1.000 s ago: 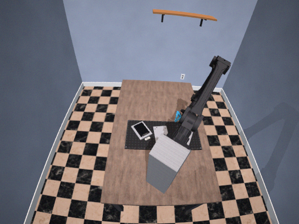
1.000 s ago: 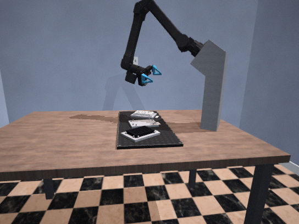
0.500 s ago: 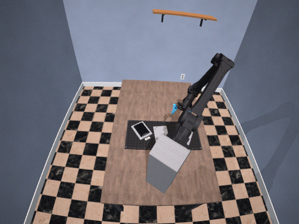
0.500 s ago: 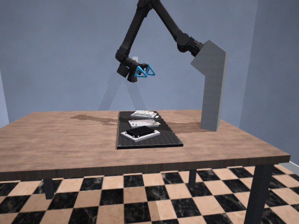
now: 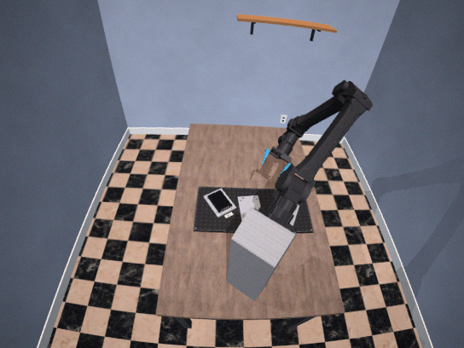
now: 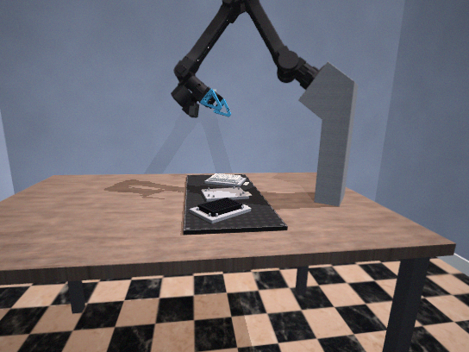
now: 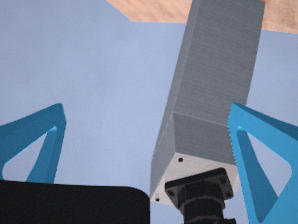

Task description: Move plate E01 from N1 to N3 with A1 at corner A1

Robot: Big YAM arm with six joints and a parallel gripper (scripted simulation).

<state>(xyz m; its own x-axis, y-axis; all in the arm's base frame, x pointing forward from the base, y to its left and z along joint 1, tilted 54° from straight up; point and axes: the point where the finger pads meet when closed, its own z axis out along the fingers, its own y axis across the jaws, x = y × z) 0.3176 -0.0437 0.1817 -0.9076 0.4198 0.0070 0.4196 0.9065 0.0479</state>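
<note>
Now: the black 96-well plate 300 mm below my hand, 210 mm to the left of it and 110 mm ahead of it. Also, from my hand: white nest 310 mm below, 210 mm to the left, 110 mm ahead; nest label 320 mm below, 190 mm to the left, 20 mm ahead; white well plate 300 mm below, 120 mm to the right, 70 mm behind.
</note>
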